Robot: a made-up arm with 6 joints.
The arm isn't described. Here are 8 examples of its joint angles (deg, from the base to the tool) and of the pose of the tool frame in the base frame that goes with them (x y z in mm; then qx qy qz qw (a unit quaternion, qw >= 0)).
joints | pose
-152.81 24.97 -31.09 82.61 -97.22 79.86 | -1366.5 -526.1 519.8 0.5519 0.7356 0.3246 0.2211
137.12 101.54 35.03 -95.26 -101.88 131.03 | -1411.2 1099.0 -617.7 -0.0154 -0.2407 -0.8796 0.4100
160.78 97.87 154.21 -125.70 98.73 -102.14 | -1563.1 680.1 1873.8 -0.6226 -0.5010 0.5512 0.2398
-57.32 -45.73 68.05 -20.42 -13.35 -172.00 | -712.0 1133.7 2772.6 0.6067 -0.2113 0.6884 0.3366
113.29 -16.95 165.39 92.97 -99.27 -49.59 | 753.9 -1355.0 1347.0 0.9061 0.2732 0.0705 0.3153
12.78 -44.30 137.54 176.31 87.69 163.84 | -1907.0 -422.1 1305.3 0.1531 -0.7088 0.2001 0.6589
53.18 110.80 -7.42 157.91 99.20 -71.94 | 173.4 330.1 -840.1 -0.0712 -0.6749 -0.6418 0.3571
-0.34 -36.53 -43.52 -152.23 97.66 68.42 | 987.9 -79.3 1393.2 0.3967 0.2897 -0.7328 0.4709
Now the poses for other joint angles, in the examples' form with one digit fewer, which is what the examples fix.
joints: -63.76 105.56 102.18 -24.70 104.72 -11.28
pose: 1007 -2189 786 -0.248 -0.751 -0.402 0.461
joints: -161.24 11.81 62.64 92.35 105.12 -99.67
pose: -919 -474 2860 -0.232 0.270 -0.457 0.815
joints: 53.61 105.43 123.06 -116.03 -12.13 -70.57
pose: 1425 1984 1216 -0.823 -0.533 -0.153 0.124
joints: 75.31 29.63 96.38 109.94 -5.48 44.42
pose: 266 959 3098 -0.579 -0.558 -0.315 0.505
